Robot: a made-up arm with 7 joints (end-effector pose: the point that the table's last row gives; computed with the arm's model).
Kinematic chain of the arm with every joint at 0, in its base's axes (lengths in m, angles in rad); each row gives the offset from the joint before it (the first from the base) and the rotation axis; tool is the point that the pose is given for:
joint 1: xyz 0 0 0.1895 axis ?
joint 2: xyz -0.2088 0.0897 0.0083 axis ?
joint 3: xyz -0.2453 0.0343 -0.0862 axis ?
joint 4: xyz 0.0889 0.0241 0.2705 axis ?
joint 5: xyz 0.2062 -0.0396 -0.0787 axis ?
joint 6: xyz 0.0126 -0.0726 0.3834 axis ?
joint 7: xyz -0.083 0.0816 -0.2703 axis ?
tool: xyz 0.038 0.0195 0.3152
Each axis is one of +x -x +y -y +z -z.
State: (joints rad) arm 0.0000 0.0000 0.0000 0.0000 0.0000 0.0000 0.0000
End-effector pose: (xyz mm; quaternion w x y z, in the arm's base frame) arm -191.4 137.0 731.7 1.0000 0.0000 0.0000 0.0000
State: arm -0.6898 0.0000 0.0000 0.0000 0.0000 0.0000 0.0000
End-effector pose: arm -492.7 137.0 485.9 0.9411 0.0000 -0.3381 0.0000
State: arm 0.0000 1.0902 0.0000 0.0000 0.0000 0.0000 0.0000
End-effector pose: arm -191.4 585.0 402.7 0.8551 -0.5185 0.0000 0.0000
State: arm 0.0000 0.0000 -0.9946 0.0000 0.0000 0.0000 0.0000
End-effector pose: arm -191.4 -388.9 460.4 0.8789 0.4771 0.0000 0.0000
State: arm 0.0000 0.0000 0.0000 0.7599 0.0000 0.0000 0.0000
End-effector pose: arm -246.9 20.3 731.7 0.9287 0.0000 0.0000 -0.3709
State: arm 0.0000 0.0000 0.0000 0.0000 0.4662 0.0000 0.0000
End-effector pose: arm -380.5 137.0 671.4 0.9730 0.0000 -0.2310 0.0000
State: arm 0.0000 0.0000 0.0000 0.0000 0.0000 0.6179 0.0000
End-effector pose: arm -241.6 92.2 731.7 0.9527 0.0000 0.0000 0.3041
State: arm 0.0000 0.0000 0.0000 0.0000 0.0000 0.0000 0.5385
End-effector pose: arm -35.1 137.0 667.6 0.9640 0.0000 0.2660 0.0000
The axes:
joint 1: +y
joint 2: -x
joint 3: -x
joint 4: -z
joint 5: -y
joint 6: +z
joint 7: +y

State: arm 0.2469 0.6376 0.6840 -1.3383 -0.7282 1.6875 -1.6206
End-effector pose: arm 157.7 416.4 -15.0 0.6010 0.4283 0.6057 0.2975
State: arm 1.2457 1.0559 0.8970 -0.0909 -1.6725 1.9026 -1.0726
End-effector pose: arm 296.8 303.4 105.8 0.6226 -0.0487 0.7795 -0.0490
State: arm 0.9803 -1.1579 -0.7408 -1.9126 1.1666 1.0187 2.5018
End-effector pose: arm -19.8 -19.9 758.9 0.9742 0.0972 0.0228 0.2022
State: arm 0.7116 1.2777 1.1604 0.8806 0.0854 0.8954 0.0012
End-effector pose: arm -588.2 478.9 91.7 0.2943 -0.8804 0.1071 0.3562
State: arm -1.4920 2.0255 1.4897 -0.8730 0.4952 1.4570 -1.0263
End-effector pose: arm 460.6 122.0 85.5 0.8315 -0.3682 0.4154 -0.0203
